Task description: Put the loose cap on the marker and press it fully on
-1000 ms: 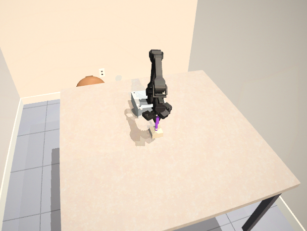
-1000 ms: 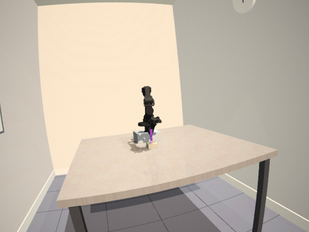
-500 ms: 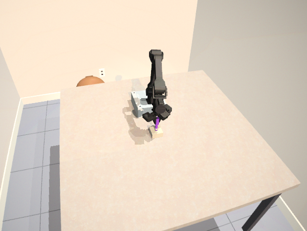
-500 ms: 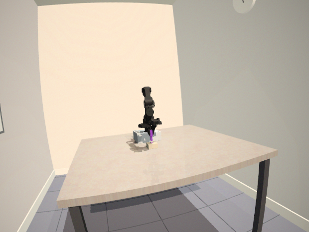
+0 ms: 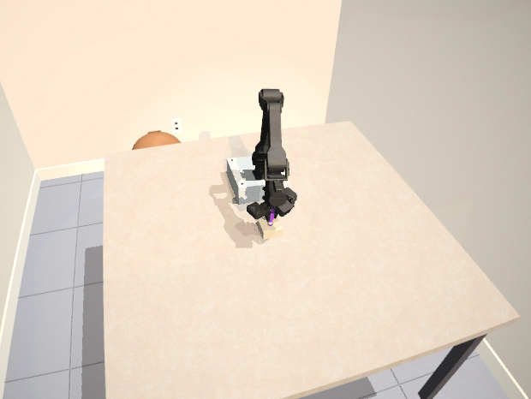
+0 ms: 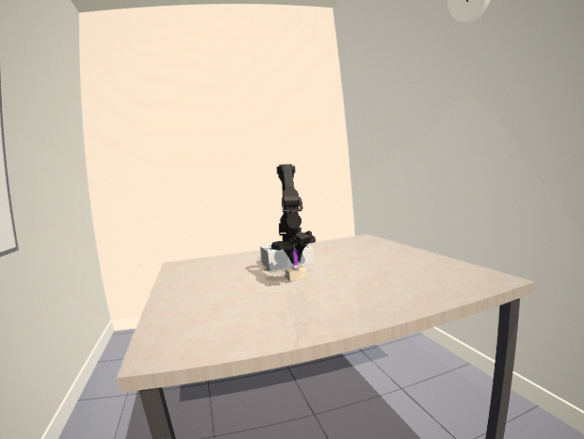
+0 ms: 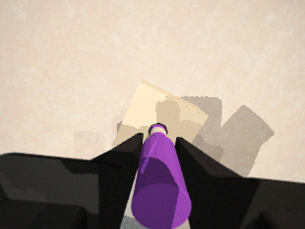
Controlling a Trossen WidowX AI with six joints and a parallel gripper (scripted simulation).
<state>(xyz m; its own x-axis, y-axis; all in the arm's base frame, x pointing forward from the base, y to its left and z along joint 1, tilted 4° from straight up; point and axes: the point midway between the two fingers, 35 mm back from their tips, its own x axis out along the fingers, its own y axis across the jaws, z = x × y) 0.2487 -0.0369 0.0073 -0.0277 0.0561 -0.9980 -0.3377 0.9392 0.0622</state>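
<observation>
The holder block is 5 cm below my gripper tip and 1 cm behind it. From my gripper tip the other things lie so: purple cap 3 cm above, 1 cm behind.
</observation>
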